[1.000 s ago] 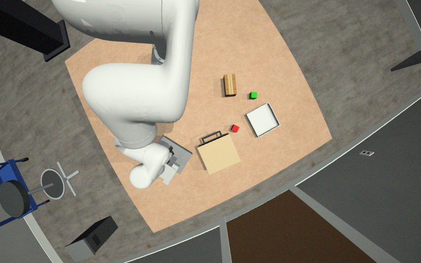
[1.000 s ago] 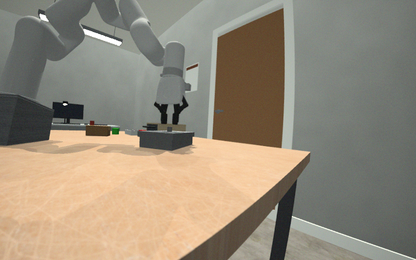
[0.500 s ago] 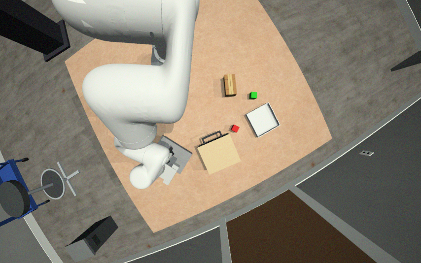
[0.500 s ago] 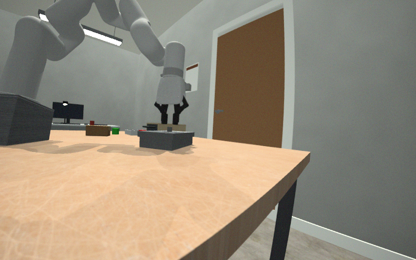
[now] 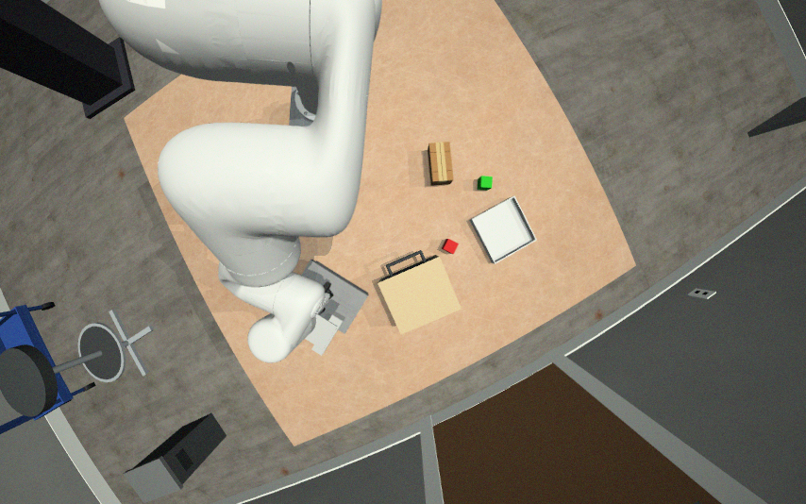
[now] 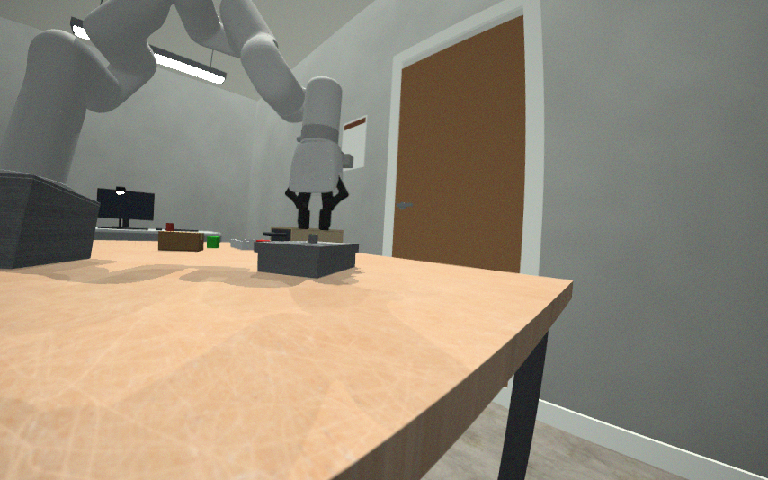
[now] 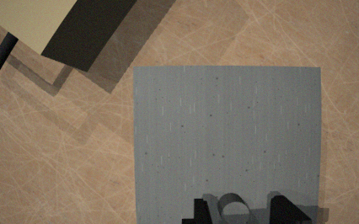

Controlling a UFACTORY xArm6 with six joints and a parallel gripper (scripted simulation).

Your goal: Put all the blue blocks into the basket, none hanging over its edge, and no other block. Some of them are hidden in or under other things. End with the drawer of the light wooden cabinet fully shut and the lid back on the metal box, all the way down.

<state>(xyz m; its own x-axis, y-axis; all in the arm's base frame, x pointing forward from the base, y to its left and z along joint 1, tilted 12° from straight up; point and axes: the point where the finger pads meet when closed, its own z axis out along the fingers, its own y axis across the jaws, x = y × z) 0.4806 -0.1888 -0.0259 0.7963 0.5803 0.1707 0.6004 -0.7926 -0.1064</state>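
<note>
Now: the metal box 70 mm below my hand. Also, from my hand: light wooden cabinet (240 mm to the left, 70 mm ahead, 60 mm below); small brown box (430 mm to the left, 230 mm behind, 60 mm below); red block (370 mm to the left, 80 mm below, 10 mm behind).
</note>
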